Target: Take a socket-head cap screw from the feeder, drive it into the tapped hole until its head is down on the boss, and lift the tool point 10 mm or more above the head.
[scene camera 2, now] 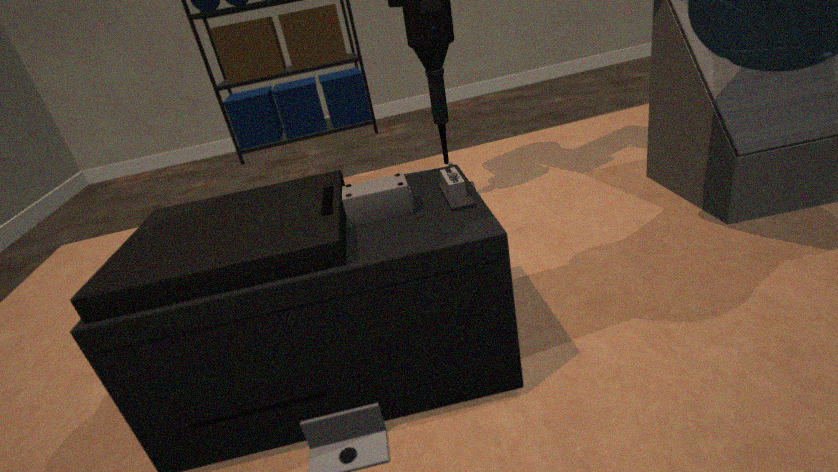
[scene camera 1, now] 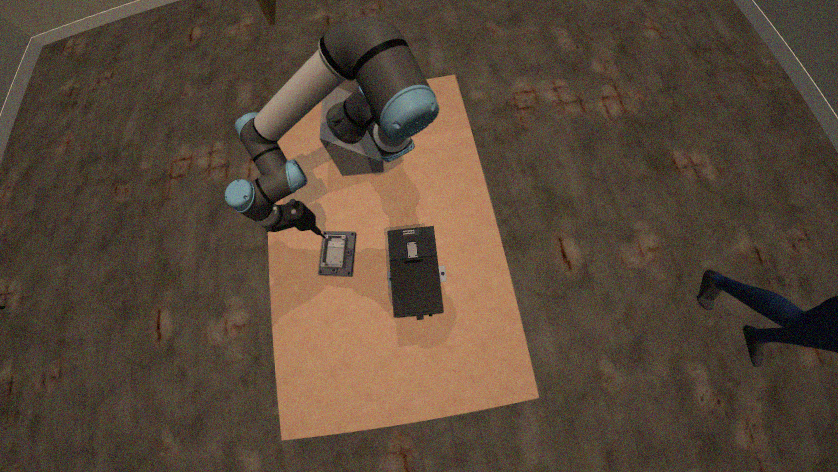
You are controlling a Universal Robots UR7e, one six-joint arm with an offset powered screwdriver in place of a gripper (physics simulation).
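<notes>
My screwdriver (scene camera 1: 323, 236) (scene camera 2: 446, 163) points down, its thin bit tip at the upper left corner of the light workpiece (scene camera 1: 335, 252) in scene camera 1. The workpiece lies in a dark grey fixture plate (scene camera 1: 341, 272). Whether a screw sits on the bit, and whether the tip touches anything, is too small to tell. The tapped hole and boss cannot be made out. The black screw feeder (scene camera 1: 416, 287) (scene camera 2: 304, 363) stands to the right of the plate. In scene camera 2 the feeder hides the plate, and the tip shows behind the feeder's small pickup block (scene camera 2: 454, 186).
The arm's grey pedestal (scene camera 1: 360, 161) (scene camera 2: 680, 117) stands at the back of the wooden table top (scene camera 1: 410, 381) (scene camera 2: 615, 398). A metal bracket (scene camera 1: 442, 273) (scene camera 2: 347, 439) sits beside the feeder. A shelf rack (scene camera 2: 221, 85) stands by the wall. A person's legs (scene camera 1: 762, 304) show on the floor at the right.
</notes>
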